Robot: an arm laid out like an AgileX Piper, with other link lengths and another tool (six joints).
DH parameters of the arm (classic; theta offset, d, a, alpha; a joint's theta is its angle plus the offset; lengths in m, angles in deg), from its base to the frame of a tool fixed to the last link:
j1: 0 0.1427 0 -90
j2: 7.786 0 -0.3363 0
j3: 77.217 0 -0.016 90
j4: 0 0.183 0 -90
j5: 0 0 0 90
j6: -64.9 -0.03 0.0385 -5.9
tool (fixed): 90 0.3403 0 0
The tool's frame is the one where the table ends.
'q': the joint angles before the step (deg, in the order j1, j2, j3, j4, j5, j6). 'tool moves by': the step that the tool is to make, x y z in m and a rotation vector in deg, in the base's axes. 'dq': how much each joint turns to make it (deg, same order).
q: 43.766 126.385 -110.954 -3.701 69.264 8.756
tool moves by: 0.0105 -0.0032 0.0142 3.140 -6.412 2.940
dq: 0.126 -6.949 12.237 -2.140 -12.232 -1.386
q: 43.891 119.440 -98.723 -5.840 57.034 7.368
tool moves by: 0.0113 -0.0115 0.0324 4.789 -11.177 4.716
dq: -0.003 -11.550 18.602 -5.427 -18.661 -0.367
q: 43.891 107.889 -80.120 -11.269 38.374 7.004
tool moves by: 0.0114 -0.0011 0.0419 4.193 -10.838 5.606
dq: -0.138 -8.683 11.060 -6.372 -13.532 -0.103
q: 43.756 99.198 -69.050 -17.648 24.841 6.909
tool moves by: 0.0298 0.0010 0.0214 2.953 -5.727 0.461
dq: -2.899 -0.729 1.181 -2.946 -7.067 -0.007
